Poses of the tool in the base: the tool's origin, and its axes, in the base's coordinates. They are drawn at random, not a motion.
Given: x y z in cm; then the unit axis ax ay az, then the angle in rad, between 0 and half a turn.
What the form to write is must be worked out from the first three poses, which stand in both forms.
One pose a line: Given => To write
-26.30, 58.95, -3.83, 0.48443, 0.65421, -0.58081, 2.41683 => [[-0.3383, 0.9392, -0.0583, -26.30], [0.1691, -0.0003, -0.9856, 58.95], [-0.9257, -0.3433, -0.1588, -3.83], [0, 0, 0, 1]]
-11.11, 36.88, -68.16, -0.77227, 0.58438, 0.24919, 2.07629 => [[0.4010, -0.8879, 0.2257, -11.11], [-0.4518, 0.0226, 0.8918, 36.88], [-0.7969, -0.4595, -0.3921, -68.16], [0, 0, 0, 1]]
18.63, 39.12, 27.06, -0.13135, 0.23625, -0.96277, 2.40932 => [[-0.7136, 0.5896, 0.3785, 18.63], [-0.6978, -0.6463, -0.3088, 39.12], [0.0626, -0.4844, 0.8726, 27.06], [0, 0, 0, 1]]
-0.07, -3.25, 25.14, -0.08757, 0.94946, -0.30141, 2.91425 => [[-0.9591, -0.0962, 0.2661, -0.07], [-0.2321, 0.8055, -0.5453, -3.25], [-0.1619, -0.5847, -0.7949, 25.14], [0, 0, 0, 1]]
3.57, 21.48, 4.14, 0.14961, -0.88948, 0.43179, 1.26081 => [[0.3206, -0.5037, -0.8022, 3.57], [0.3187, 0.8549, -0.4094, 21.48], [0.8920, -0.1244, 0.4346, 4.14], [0, 0, 0, 1]]
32.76, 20.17, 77.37, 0.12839, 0.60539, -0.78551, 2.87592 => [[-0.9325, 0.3590, -0.0392, 32.76], [-0.0535, -0.2448, -0.9681, 20.17], [-0.3571, -0.9007, 0.2475, 77.37], [0, 0, 0, 1]]
